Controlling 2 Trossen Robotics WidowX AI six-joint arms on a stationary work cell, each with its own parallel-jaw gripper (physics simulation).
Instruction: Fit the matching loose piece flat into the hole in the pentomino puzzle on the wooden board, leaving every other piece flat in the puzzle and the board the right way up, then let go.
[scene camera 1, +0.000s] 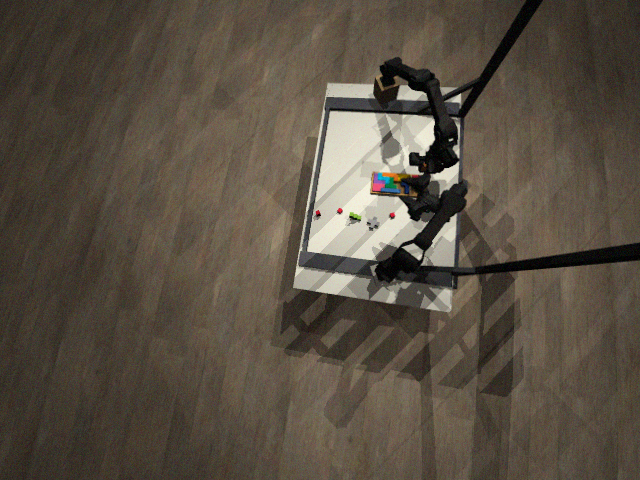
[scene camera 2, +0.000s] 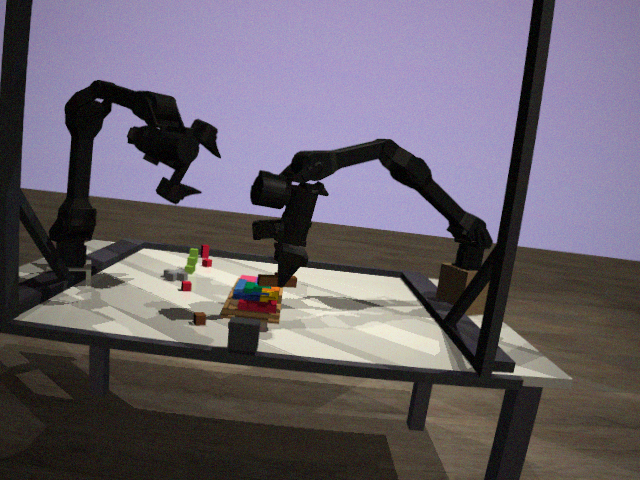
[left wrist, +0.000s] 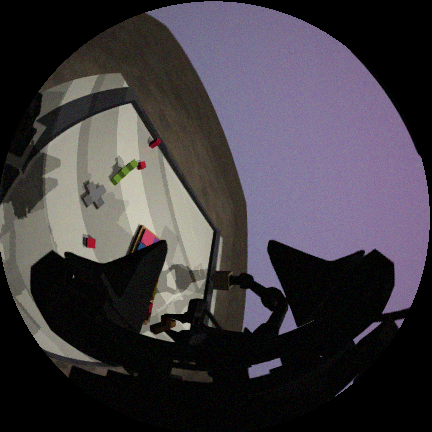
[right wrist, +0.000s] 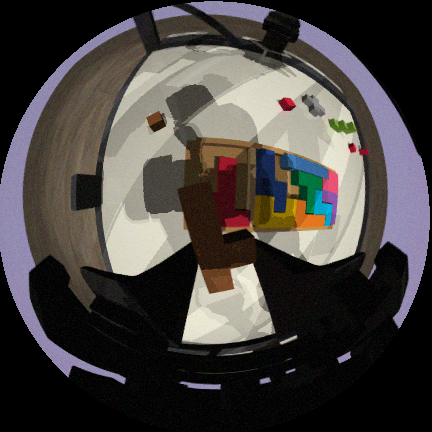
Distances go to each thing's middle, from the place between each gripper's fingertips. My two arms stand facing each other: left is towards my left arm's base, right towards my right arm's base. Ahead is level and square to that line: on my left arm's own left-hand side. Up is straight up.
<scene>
The red piece (right wrist: 224, 197) is 10 mm ahead of my right hand, 30 mm to the left of it and 60 mm below it. From my right hand the other things lie so: wooden puzzle board (scene camera 2: 230, 308): 100 mm ahead, 50 mm to the left, 70 mm below.
I see the wooden puzzle board 270 mm below my left hand, 140 mm to the right of it and 50 mm behind it. The rest, counted from my left hand: red piece 260 mm below, 150 mm to the right, 140 mm behind.
</scene>
